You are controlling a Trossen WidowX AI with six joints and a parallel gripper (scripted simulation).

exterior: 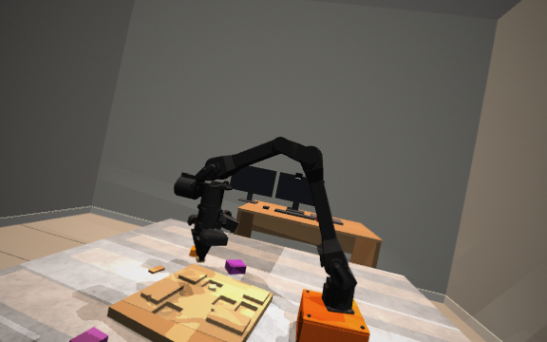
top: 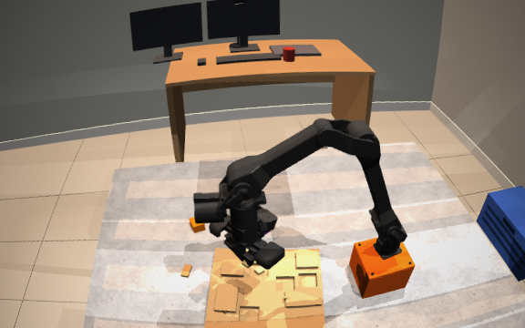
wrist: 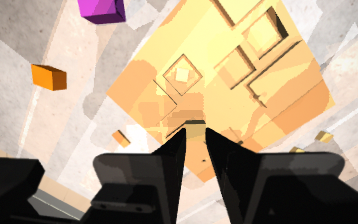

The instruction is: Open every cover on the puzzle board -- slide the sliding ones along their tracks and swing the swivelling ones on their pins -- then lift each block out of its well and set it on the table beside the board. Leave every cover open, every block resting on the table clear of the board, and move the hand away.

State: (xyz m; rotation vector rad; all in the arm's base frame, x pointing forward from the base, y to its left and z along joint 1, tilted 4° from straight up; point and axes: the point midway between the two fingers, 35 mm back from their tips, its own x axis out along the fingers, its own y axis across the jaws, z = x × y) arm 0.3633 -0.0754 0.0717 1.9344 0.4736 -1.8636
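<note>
The tan puzzle board lies 50 mm behind my gripper tip, 20 mm to the left of it and 90 mm below it. Also, from my gripper tip: flat brown piece 150 mm ahead, 110 mm to the right, 110 mm below.
</note>
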